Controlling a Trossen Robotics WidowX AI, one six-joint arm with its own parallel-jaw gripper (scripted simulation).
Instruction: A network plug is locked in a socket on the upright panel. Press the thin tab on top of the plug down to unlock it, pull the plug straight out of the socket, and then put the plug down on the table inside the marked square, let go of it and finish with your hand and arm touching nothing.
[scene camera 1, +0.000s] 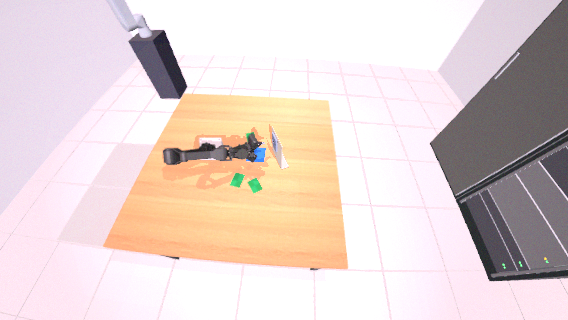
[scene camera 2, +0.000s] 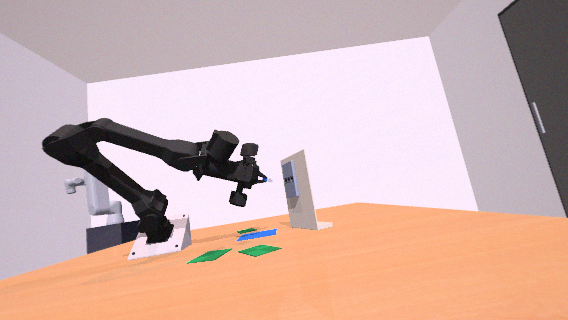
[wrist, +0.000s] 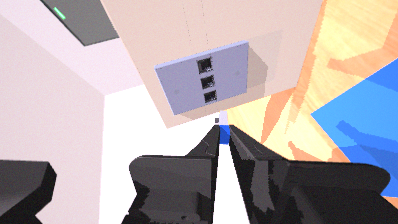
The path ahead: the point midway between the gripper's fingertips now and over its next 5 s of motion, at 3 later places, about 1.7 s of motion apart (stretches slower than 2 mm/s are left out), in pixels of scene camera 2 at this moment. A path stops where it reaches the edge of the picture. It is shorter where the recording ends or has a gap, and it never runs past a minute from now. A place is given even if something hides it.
My gripper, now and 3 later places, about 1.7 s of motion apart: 266, 179; 256, 209; 258, 226; 252, 222
